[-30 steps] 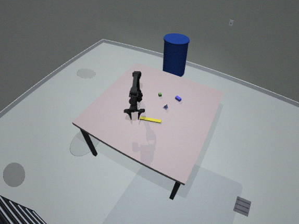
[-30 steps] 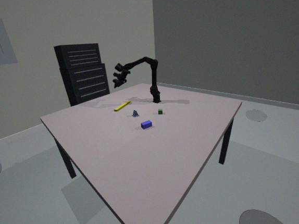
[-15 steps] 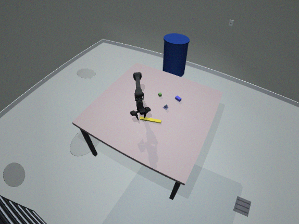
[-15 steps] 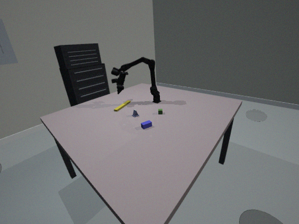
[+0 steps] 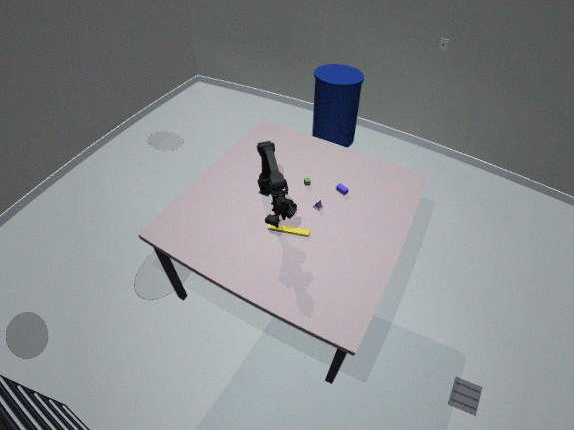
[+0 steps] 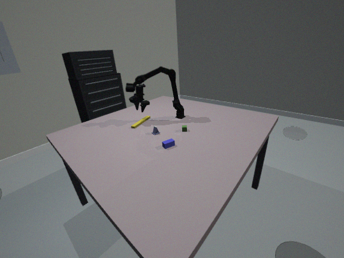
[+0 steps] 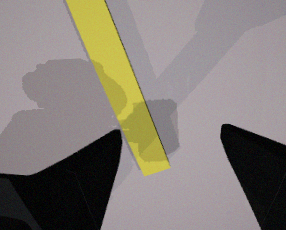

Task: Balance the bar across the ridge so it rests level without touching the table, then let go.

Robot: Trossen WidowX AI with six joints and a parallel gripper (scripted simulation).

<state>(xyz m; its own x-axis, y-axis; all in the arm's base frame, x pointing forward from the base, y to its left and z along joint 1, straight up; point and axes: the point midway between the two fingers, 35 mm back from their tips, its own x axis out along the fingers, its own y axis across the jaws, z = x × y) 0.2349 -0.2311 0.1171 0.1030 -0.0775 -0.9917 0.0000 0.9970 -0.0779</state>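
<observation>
The yellow bar lies 3 cm ahead of my gripper tip, 4 cm to the left of it and 7 cm below it. From my gripper tip the other things lie so: green cube: 6 cm behind, 42 cm to the left, 7 cm below; blue block: 15 cm ahead, 46 cm to the left, 7 cm below.
</observation>
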